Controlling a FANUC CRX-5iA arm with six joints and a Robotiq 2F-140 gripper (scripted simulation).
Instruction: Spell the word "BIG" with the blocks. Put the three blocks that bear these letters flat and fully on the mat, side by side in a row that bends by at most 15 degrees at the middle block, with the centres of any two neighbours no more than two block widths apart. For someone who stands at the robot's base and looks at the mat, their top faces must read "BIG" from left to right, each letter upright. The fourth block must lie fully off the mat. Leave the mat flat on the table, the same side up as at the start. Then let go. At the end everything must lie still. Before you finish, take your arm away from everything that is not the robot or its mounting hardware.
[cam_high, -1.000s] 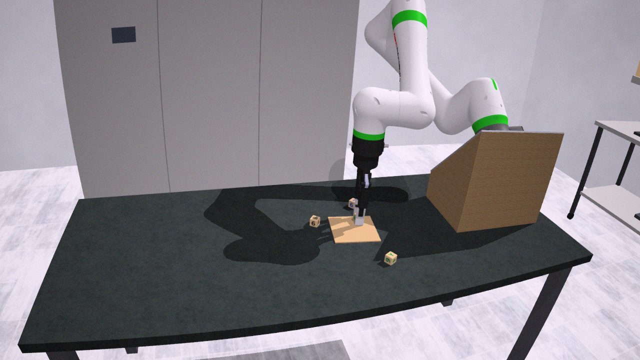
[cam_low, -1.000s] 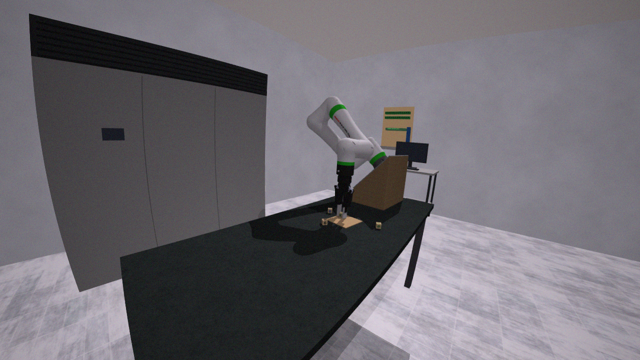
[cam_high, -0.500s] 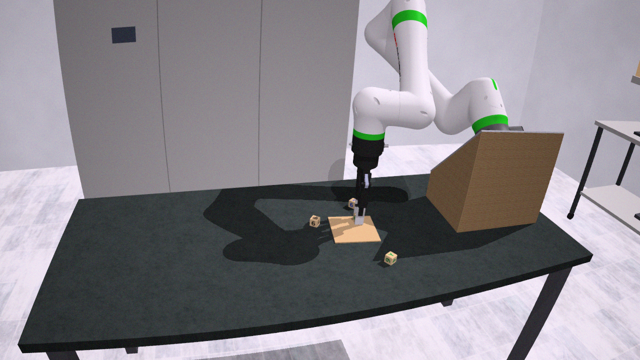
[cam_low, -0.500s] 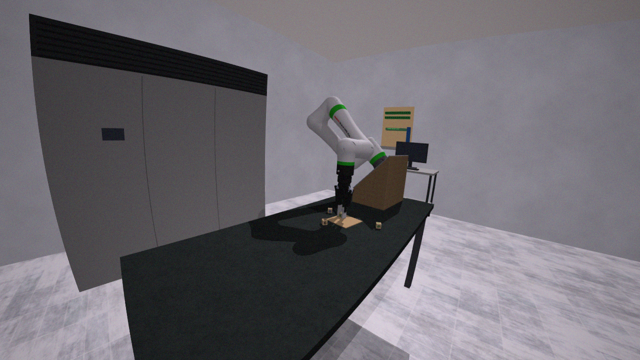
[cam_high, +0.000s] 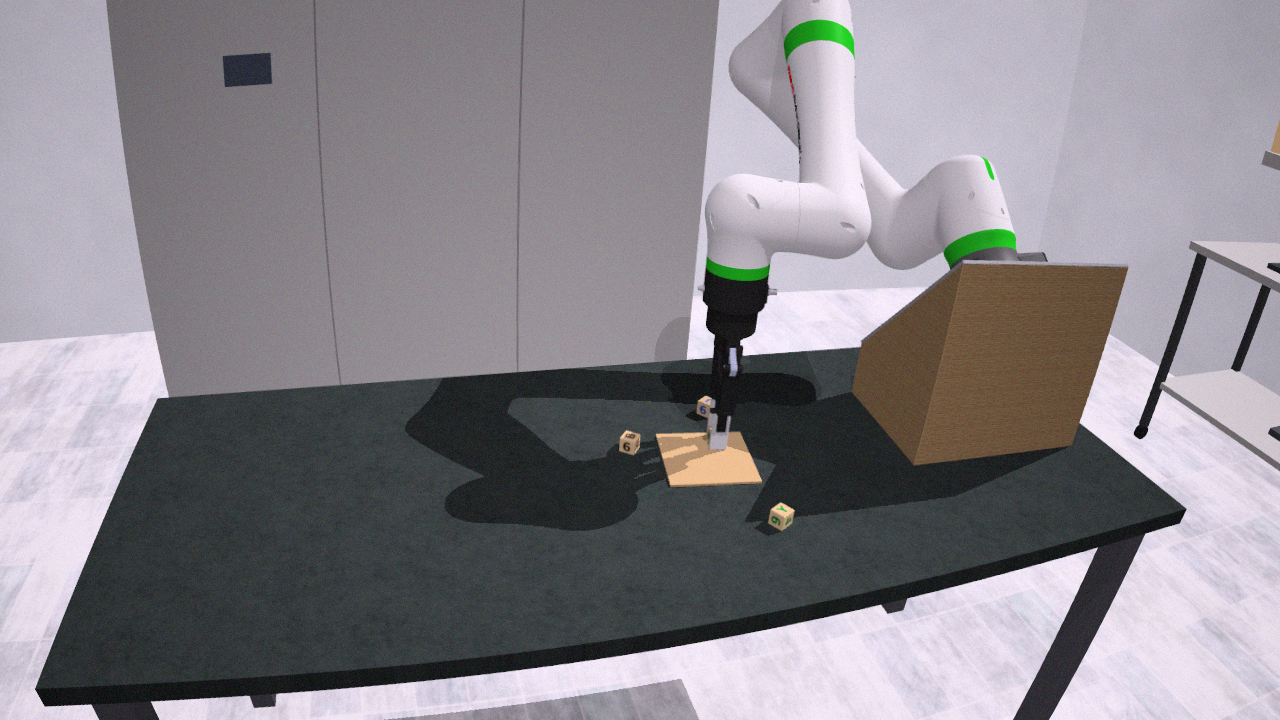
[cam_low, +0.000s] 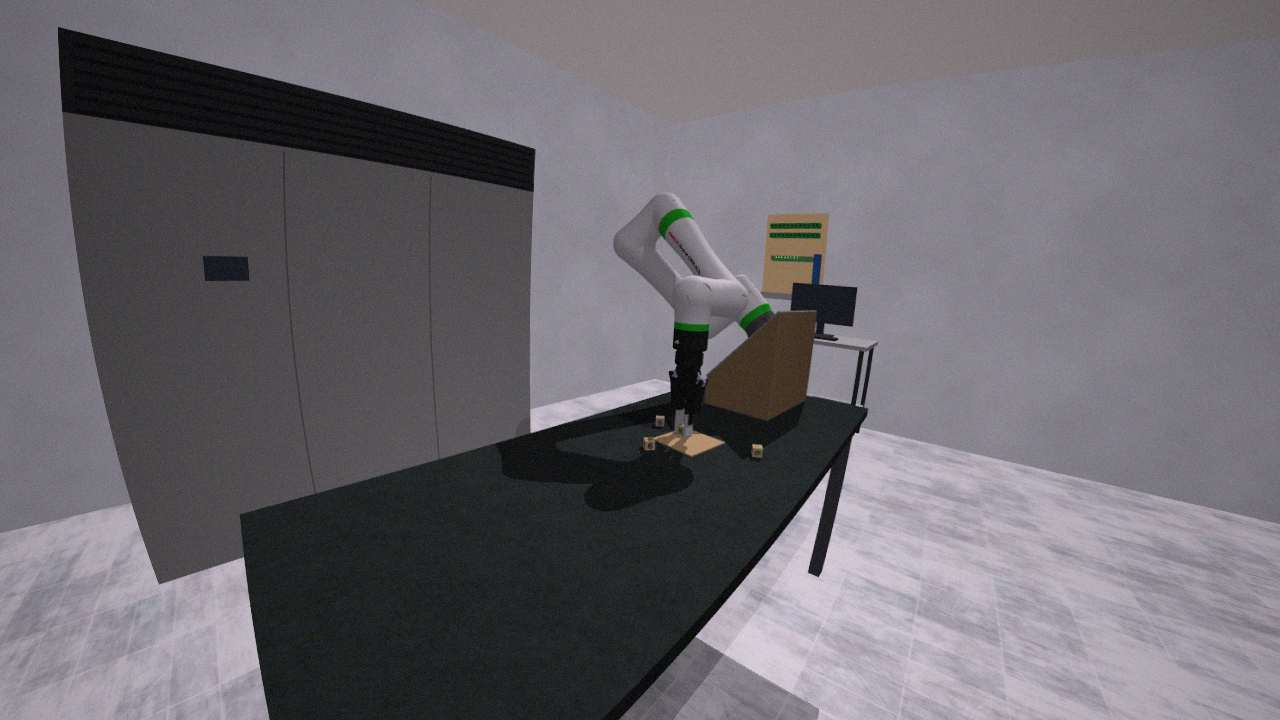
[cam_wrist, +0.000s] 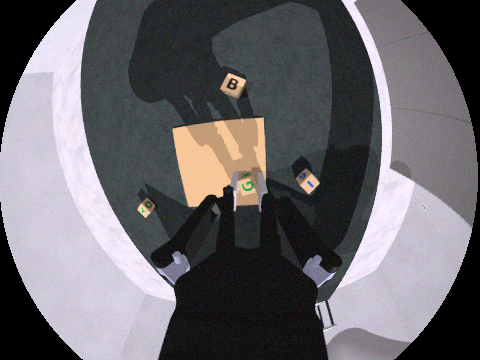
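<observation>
Right now the tan mat is 2 cm ahead of my hand, 4 cm to the left of it and 4 cm below it.
</observation>
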